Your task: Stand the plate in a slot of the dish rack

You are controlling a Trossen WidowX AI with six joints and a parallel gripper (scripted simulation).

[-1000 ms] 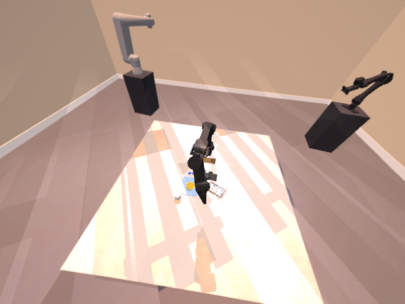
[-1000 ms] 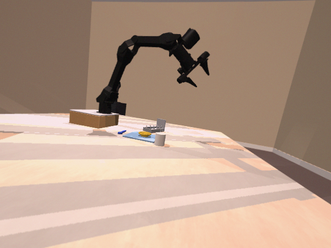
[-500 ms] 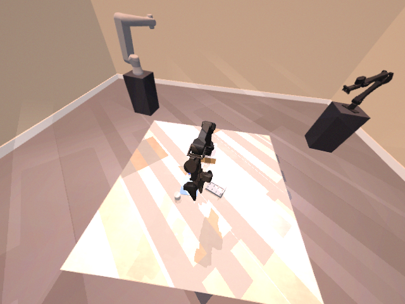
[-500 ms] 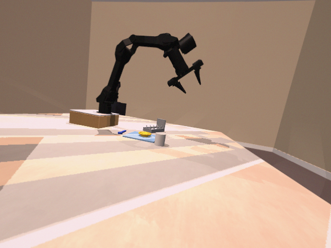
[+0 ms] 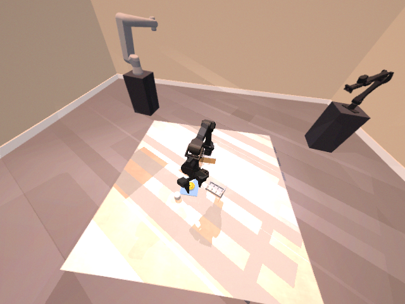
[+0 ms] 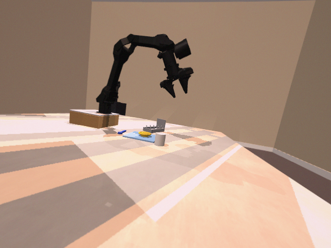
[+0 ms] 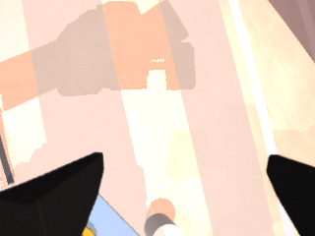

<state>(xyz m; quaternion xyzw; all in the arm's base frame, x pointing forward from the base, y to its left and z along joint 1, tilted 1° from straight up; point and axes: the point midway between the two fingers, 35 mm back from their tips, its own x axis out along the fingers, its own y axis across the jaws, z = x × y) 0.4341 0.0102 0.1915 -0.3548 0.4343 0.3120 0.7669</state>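
Right now the yellow plate is 13 cm behind my gripper tip, 7 cm to the right of it and 21 cm below it. Round my gripper tip: blue spoon: 25 cm behind, 9 cm to the right, 23 cm below; cup: 3 cm behind, 13 cm to the right, 21 cm below; grey dish rack: 17 cm behind, 12 cm to the left, 21 cm below.
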